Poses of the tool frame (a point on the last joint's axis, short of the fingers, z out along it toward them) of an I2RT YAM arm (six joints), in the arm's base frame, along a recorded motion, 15 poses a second.
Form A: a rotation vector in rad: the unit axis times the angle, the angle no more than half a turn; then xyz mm.
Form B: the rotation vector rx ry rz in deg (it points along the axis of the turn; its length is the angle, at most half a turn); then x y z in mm. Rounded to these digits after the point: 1 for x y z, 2 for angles.
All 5 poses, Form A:
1: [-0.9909 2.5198 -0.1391 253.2 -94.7 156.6]
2: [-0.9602 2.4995 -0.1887 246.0 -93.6 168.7]
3: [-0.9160 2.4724 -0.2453 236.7 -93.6 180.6]
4: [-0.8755 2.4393 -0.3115 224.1 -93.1 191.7]
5: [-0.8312 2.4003 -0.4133 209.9 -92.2 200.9]
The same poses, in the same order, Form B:
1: [-56.77 144.37 -7.97 253.2 -94.7 156.6]
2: [-55.02 143.21 -10.81 246.0 -93.6 168.7]
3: [-52.48 141.66 -14.05 236.7 -93.6 180.6]
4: [-50.16 139.76 -17.85 224.1 -93.1 191.7]
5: [-47.62 137.53 -23.68 209.9 -92.2 200.9]
